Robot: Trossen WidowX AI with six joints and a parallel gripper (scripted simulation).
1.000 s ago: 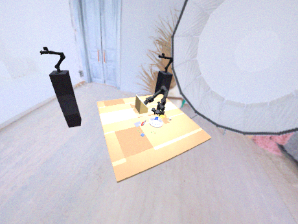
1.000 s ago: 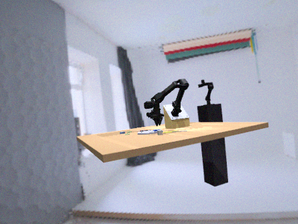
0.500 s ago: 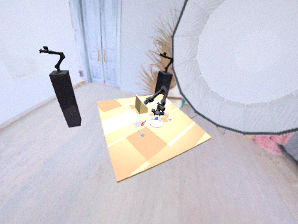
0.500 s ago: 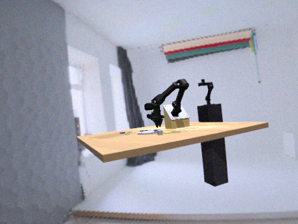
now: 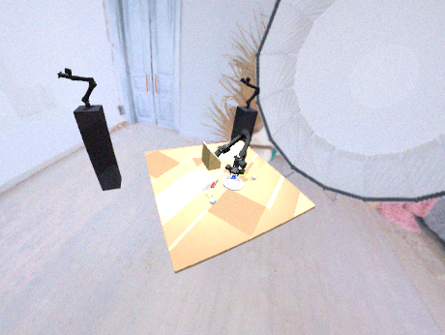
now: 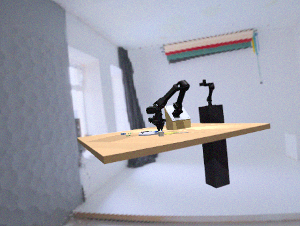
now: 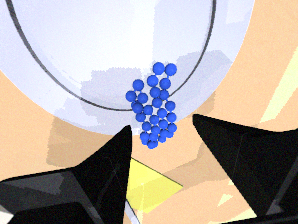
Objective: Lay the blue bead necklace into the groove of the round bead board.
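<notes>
The round bead board is 80 mm ahead of my gripper tip, 40 mm to the right of it and 10 mm below it. Also, from my gripper tip: yellow flat piece 110 mm to the left, 50 mm behind, 20 mm below; grey-white stick 180 mm to the left, 90 mm behind, 10 mm below; white cylinder 190 mm to the left, 80 mm ahead.
</notes>
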